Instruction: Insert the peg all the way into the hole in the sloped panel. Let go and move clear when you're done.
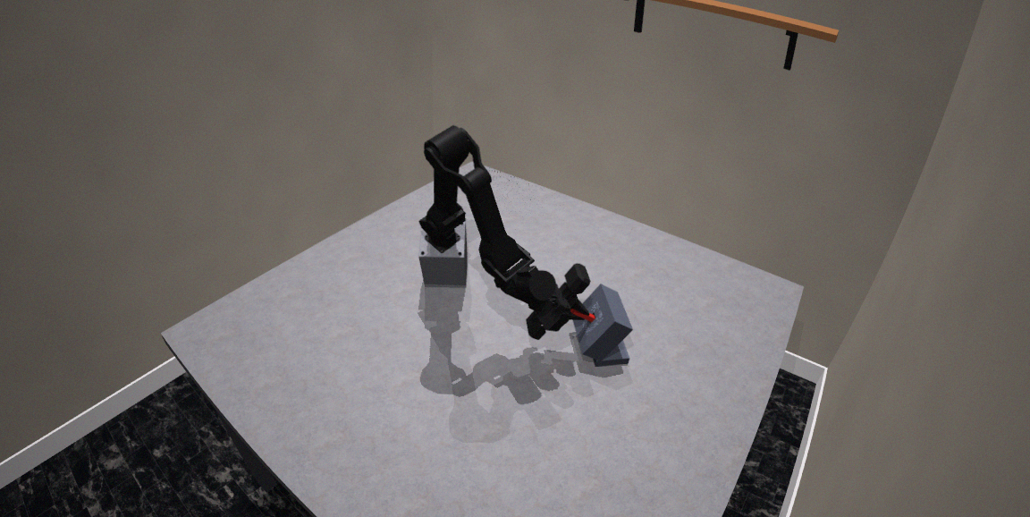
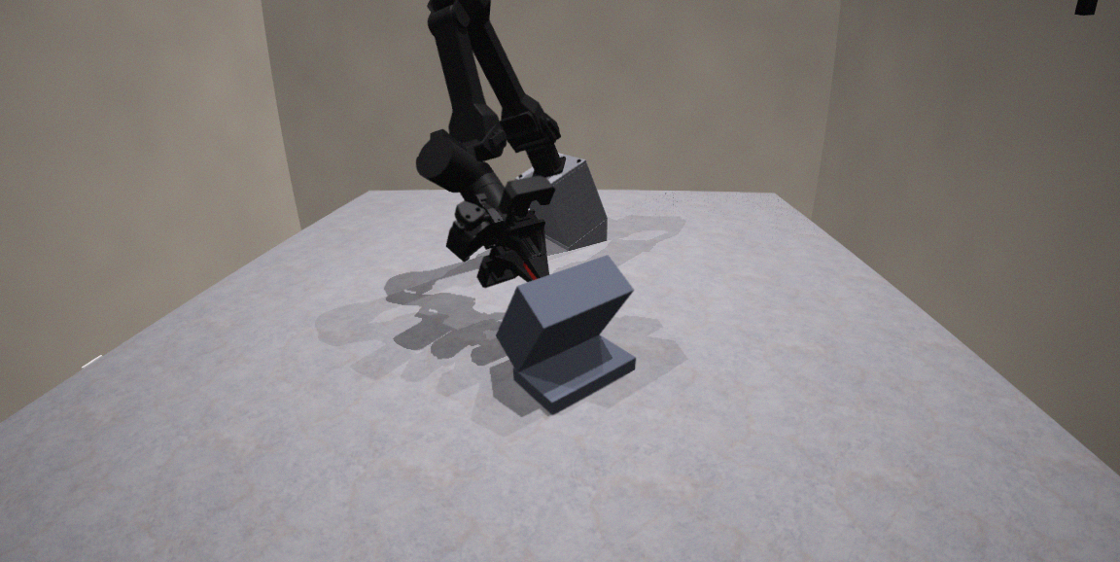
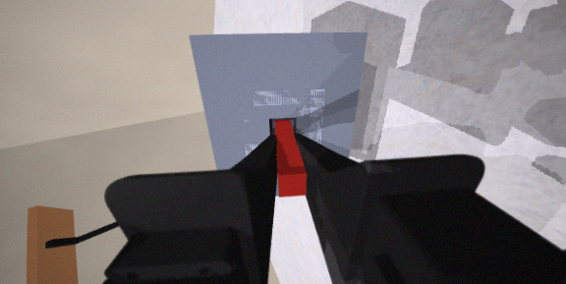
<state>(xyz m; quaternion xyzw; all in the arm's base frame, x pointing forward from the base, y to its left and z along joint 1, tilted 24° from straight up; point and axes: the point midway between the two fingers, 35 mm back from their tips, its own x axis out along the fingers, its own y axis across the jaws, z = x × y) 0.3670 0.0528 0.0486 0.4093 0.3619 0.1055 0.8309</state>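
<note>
Right now the flat foot plate is 11 cm below my hand, 6 cm to the left of it and 6 cm ahead of it. Also, from my hand: red square peg (2 cm to the left, 2 cm below, 2 cm ahead).
</note>
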